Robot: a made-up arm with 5 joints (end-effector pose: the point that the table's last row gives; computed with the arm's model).
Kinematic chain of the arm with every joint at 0, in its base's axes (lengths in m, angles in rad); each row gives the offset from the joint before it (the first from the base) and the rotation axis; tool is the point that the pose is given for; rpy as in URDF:
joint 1: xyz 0.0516 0 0.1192 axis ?
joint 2: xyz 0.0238 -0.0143 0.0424 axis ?
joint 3: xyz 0.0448 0 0.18 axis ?
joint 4: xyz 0.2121 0 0.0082 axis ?
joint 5: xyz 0.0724 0.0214 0 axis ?
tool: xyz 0 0 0 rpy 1.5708 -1.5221 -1.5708
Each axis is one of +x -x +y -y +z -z.
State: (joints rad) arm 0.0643 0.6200 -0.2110 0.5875 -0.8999
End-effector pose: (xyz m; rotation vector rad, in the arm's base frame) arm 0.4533 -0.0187 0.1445 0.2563 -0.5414 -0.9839
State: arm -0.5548 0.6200 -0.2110 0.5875 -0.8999
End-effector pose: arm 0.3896 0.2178 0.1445 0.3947 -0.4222 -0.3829
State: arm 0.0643 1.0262 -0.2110 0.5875 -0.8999
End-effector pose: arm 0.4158 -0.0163 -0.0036 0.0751 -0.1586 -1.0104
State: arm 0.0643 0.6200 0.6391 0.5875 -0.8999
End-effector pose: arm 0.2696 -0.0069 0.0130 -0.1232 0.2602 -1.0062
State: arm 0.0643 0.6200 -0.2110 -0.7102 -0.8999
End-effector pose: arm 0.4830 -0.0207 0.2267 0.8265 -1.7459 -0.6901
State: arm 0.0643 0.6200 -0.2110 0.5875 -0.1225
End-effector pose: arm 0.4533 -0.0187 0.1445 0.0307 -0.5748 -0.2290
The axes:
joint 1: -z
joint 2: +y
joint 3: +y
joint 4: +y
joint 5: -x

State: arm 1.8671 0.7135 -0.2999 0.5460 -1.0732
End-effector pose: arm -0.0626 -0.3985 0.1313 -0.3290 -0.8418 -2.8565
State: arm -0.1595 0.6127 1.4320 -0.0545 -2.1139
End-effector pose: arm 0.0949 0.0142 0.0245 -0.4564 0.1982 -1.9691
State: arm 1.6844 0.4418 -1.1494 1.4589 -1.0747
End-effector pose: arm 0.0190 -0.3486 0.3998 -0.3164 -1.0983 -2.5951
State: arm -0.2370 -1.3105 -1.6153 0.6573 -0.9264
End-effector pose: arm -0.3331 -0.0856 0.3441 -1.4078 2.0313 -0.3243
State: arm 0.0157 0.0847 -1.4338 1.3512 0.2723
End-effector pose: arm 0.2464 0.0040 0.5457 -0.1875 -1.5598 0.1634
